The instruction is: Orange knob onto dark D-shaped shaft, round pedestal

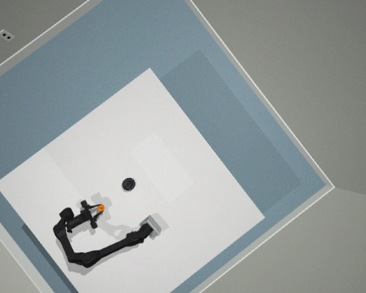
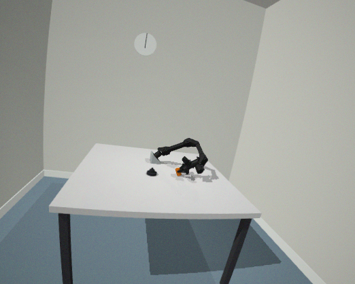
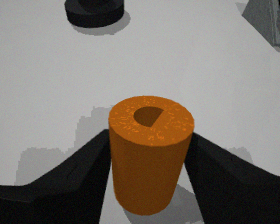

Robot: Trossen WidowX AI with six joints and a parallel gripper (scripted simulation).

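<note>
My gripper tip is now 10 mm to the right of the orange knob. Round my gripper tip: pedestal (10 mm behind, 220 mm to the right, 10 mm below).
</note>
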